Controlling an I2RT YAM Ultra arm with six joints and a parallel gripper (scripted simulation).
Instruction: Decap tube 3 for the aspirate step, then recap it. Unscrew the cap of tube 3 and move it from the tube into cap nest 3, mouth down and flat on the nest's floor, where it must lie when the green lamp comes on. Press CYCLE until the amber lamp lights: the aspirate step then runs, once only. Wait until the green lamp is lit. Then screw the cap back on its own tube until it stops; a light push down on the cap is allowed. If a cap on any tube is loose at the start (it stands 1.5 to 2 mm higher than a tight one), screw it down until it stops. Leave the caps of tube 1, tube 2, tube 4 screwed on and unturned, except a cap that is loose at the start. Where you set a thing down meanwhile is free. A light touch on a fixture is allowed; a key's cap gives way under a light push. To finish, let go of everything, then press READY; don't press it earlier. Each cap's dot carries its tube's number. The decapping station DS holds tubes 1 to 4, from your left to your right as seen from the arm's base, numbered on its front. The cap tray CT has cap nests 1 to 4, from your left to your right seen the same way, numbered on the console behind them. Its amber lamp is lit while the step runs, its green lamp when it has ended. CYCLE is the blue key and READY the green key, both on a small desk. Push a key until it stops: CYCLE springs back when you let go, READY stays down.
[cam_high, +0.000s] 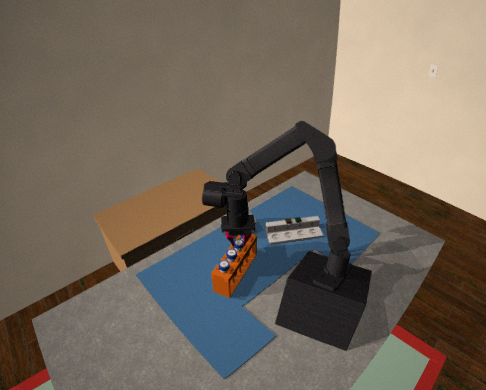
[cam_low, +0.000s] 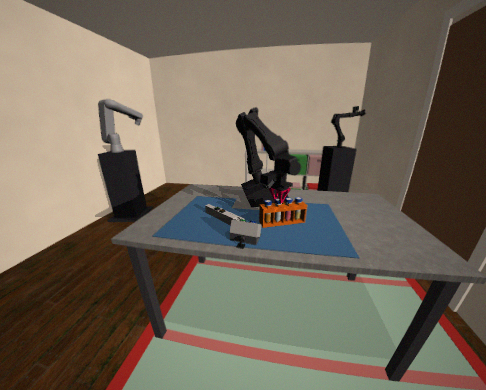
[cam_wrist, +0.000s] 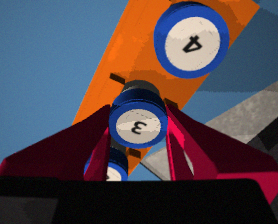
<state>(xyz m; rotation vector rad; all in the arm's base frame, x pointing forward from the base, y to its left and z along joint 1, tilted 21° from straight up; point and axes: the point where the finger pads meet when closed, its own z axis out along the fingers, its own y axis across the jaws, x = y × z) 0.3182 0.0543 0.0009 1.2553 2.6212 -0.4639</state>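
Now: hand right at the blue cap. Round my hand: grey key desk 16 cm to the right, 11 cm ahead, 7 cm below; green ready key 17 cm to the right, 9 cm ahead, 5 cm below; blue cycle key 13 cm to the right, 10 cm ahead, 5 cm below.
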